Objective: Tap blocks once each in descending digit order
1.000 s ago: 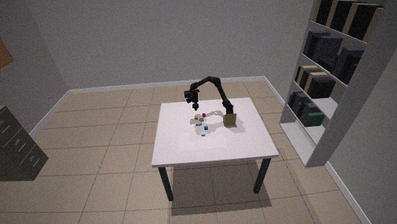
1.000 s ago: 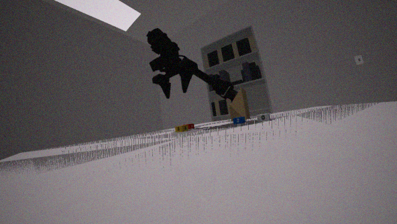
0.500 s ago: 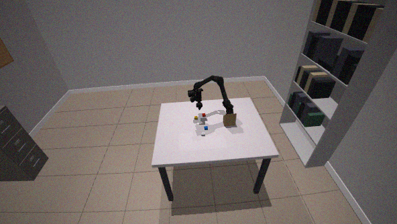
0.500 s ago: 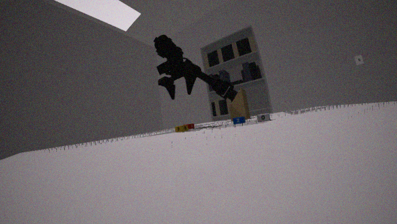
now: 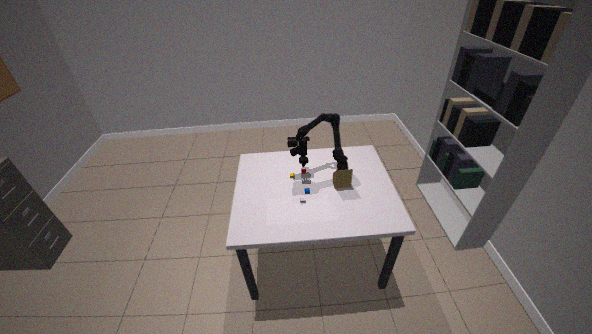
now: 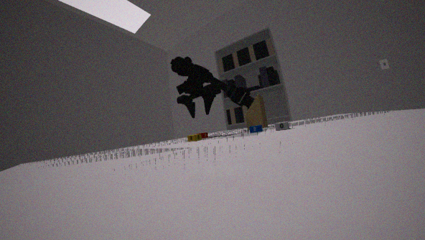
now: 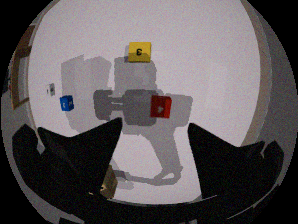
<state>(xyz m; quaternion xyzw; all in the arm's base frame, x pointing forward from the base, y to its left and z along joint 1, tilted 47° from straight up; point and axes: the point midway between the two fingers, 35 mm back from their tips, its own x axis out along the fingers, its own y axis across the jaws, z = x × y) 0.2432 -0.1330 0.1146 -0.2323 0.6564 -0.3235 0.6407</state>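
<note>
Now: gripper tip 10 mm past the red block, 10 mm to the left of it and 70 mm above it. From my gripper tip the other things lie so: yellow block: 80 mm ahead, 20 mm to the left, 70 mm below; then blue block: 10 mm ahead, 200 mm to the left, 70 mm below; then grey-white block: 60 mm ahead, 280 mm to the left, 70 mm below.
</note>
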